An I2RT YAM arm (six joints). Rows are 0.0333 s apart.
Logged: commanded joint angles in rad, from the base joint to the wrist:
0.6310, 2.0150, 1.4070, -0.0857, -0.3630, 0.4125
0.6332, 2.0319, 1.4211, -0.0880, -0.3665, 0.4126
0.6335, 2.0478, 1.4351, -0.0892, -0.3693, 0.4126
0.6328, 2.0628, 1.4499, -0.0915, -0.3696, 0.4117
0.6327, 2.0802, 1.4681, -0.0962, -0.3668, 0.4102
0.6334, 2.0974, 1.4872, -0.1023, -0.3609, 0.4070
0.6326, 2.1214, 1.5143, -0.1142, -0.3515, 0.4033
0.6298, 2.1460, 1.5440, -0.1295, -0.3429, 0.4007
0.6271, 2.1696, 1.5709, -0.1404, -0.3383, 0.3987
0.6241, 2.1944, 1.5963, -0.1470, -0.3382, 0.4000
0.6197, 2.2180, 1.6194, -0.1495, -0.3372, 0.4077
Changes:
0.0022, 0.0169, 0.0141, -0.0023, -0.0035, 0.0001
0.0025, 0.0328, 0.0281, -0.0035, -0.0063, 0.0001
0.0018, 0.0478, 0.0429, -0.0058, -0.0066, -0.0008
0.0017, 0.0652, 0.0611, -0.0105, -0.0038, -0.0023
0.0024, 0.0824, 0.0802, -0.0166, 0.0021, -0.0055
0.0016, 0.1064, 0.1073, -0.0285, 0.0115, -0.0092
-0.0012, 0.1310, 0.1370, -0.0438, 0.0201, -0.0118
-0.0039, 0.1546, 0.1639, -0.0547, 0.0247, -0.0138
-0.0069, 0.1794, 0.1893, -0.0613, 0.0248, -0.0125
-0.0113, 0.2030, 0.2124, -0.0638, 0.0258, -0.0048

